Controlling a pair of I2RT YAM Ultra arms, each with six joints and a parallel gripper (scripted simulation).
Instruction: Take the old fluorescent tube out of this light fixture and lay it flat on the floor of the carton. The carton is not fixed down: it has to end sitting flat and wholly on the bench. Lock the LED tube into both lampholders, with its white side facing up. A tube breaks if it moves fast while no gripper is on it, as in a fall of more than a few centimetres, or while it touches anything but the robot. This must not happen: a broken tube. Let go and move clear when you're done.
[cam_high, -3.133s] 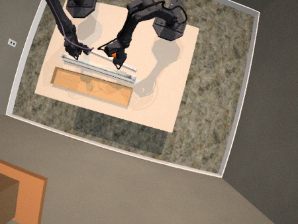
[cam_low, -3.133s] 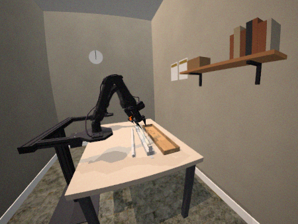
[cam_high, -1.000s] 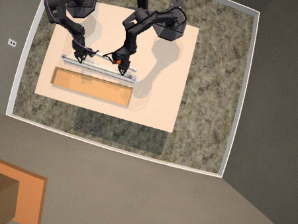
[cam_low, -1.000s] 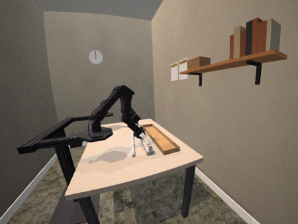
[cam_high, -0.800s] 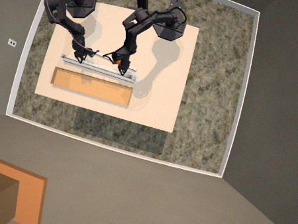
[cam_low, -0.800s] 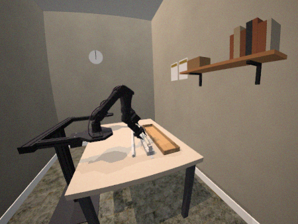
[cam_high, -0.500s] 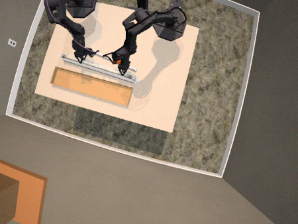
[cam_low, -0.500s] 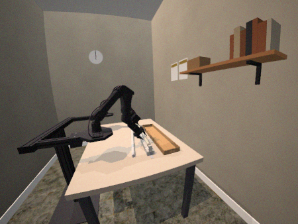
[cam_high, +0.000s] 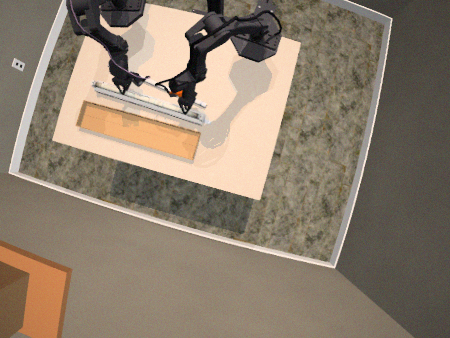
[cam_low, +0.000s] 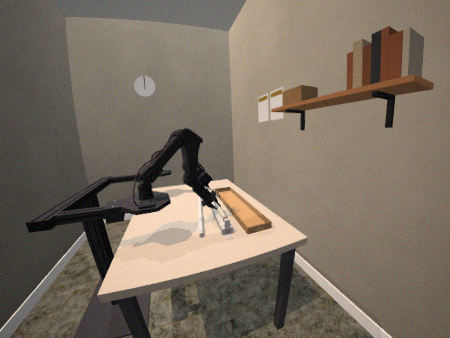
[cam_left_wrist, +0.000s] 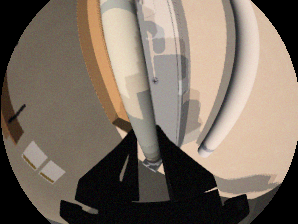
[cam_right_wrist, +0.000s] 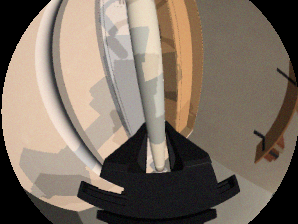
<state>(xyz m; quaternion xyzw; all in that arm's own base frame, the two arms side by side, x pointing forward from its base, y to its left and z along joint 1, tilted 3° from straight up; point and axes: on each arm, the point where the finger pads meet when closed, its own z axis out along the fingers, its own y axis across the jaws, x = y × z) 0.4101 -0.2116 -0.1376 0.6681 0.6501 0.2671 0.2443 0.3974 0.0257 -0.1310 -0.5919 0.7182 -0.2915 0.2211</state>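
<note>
My right gripper is now 120 mm to the right of the old fluorescent tube and 10 mm short of it. Round my right hand: carton: 160 mm ahead, 100 mm to the left, 50 mm below; light fixture: 120 mm to the left, 20 mm below, 10 mm ahead; LED tube: 120 mm to the left, 100 mm behind, 60 mm below.
</note>
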